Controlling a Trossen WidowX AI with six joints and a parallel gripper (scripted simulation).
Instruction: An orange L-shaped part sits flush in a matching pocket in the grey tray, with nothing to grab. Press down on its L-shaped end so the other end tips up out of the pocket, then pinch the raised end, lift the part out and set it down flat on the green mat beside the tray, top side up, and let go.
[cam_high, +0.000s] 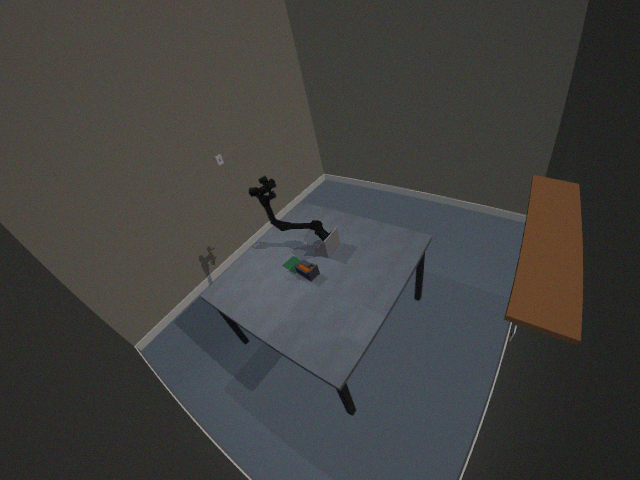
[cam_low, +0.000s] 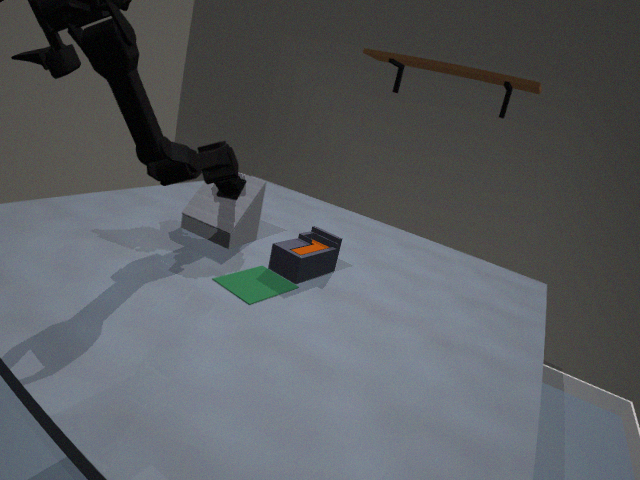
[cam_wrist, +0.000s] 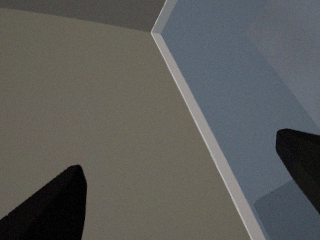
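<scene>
Right now the orange L-shaped part is 430 mm ahead of my gripper tip, 490 mm to the left of it and 370 mm below it. The rest, counted from my gripper tip: green mat 380 mm ahead, 330 mm to the left, 440 mm below.
</scene>
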